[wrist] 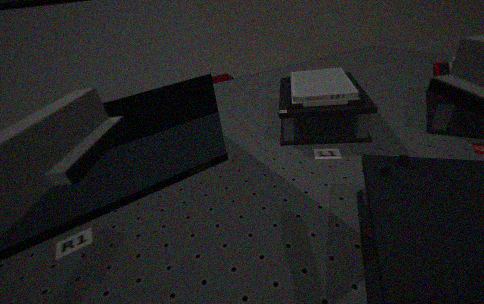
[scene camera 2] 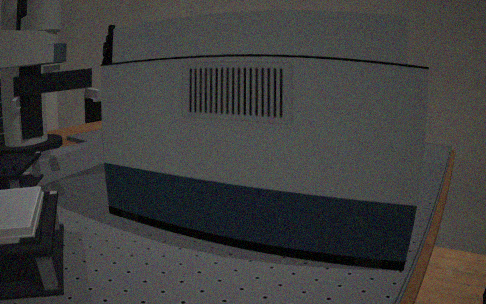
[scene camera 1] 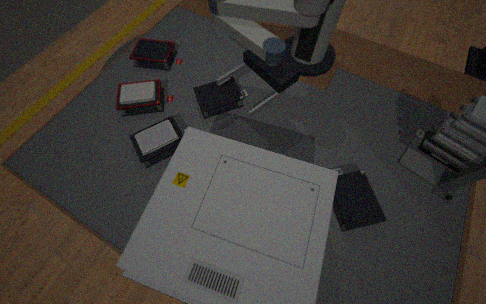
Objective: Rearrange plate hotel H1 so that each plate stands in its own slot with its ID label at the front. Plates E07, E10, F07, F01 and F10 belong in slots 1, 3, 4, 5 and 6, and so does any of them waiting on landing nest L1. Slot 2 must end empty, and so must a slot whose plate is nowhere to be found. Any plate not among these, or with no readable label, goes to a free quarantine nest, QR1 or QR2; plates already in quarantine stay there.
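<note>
My gripper is open and empty, its two pale fingers wide apart beside a dark nest. In the wrist view, landing nest L1 lies ahead between the fingers, farther off; a white plate rests on it, its front label too small to read. Plate hotel H1 stands at the right in scene camera 1, with several plates stacked; their labels do not show. Of two red-rimmed quarantine nests, one holds a white plate; the other shows a dark top.
A large white instrument with a dark blue base stands beside the nests, a label R1 in front of it. Another dark nest lies on its right side in scene camera 1. The arm's column stands behind.
</note>
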